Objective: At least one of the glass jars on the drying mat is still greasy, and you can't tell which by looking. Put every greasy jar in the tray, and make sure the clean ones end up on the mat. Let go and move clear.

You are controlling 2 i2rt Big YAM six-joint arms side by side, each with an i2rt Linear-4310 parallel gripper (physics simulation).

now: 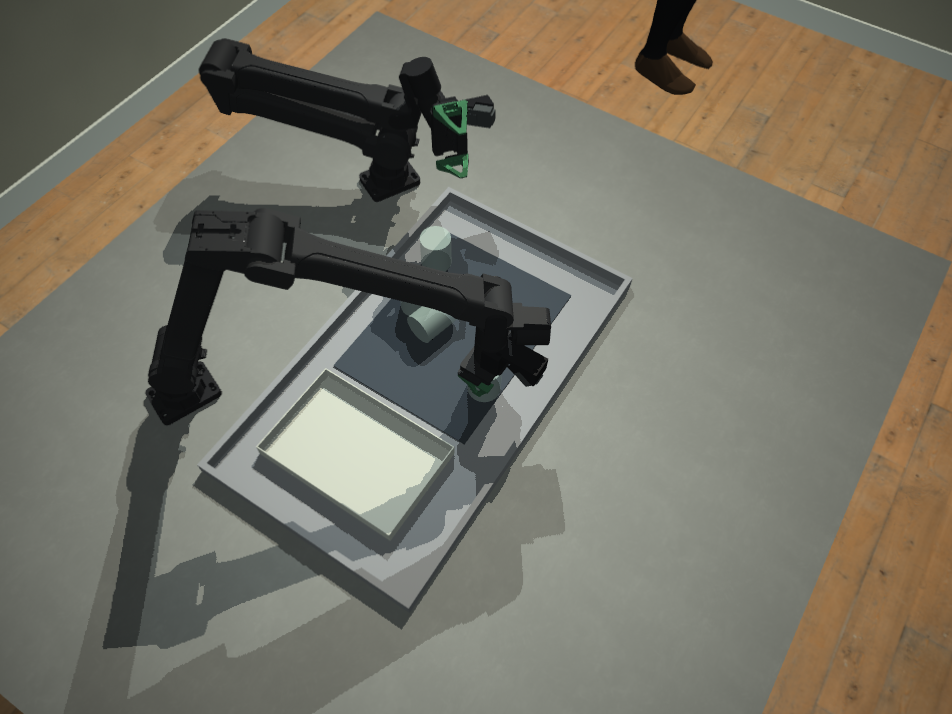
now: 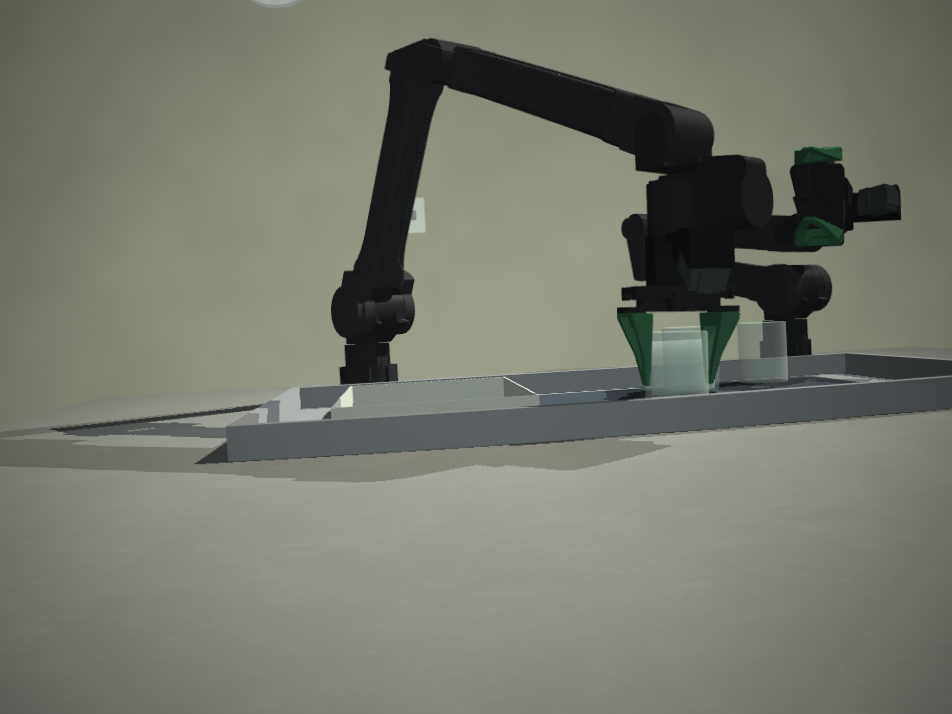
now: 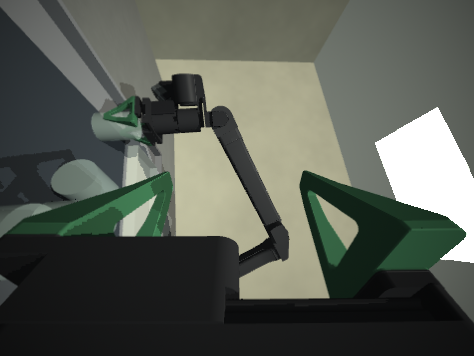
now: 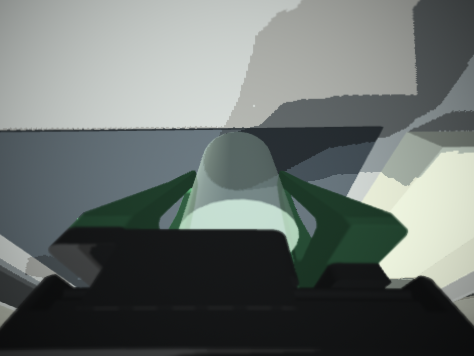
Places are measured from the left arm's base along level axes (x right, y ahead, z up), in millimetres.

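Pixels of known places: left gripper, between the fingertips: (image 1: 463, 156) (image 2: 808, 182) (image 3: 236, 178); right gripper, between the fingertips: (image 1: 486, 382) (image 2: 678, 384) (image 3: 112, 125) (image 4: 237, 177); left arm's base, origin of its link: (image 1: 390, 181); right arm's base, origin of its link: (image 1: 185, 394).
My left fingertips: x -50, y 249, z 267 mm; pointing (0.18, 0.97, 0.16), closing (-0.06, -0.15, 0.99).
Note:
For each thing: its middle in the pictures, then the offset to it from my left fingertips. Level surfaces: height alone.
- upright glass jar, middle of its body: (image 4: 237, 193) (image 2: 676, 370) (image 1: 484, 377) (image 3: 118, 126) dx +142, dy +329, dz -223 mm
- dark mat, height of its surface: dz -263 mm
- pale jar, middle of its body: (image 2: 762, 351) (image 1: 435, 250) dx +73, dy +12, dz -223 mm
- tray, middle of its body: (image 2: 431, 403) (image 1: 356, 450) (image 4: 419, 243) (image 3: 143, 198) dx +417, dy +331, dz -251 mm
My right gripper (image 1: 482, 384) (image 2: 678, 378) (image 4: 237, 177) points down with its fingers partly closed, against both sides of an upright glass jar (image 2: 676, 362) (image 3: 103, 126) (image 4: 237, 160) on the dark mat (image 1: 388, 380) (image 4: 100, 170). A pale jar (image 1: 436, 239) stands at the mat's upper end. Another jar (image 1: 428, 325) is near the mat's middle, partly behind the right arm; its pose is unclear. The tray (image 1: 346, 453) (image 4: 440, 200) is beside the mat and shows no jar. My left gripper (image 1: 466, 152) is open and empty, raised beyond the mat. Grease cannot be seen.
A grey raised rim (image 1: 538, 231) (image 2: 430, 438) surrounds the mat and tray. The right arm (image 1: 384, 272) reaches across the mat and hides part of it. A person's shoes (image 1: 665, 74) show on the wooden floor at the top.

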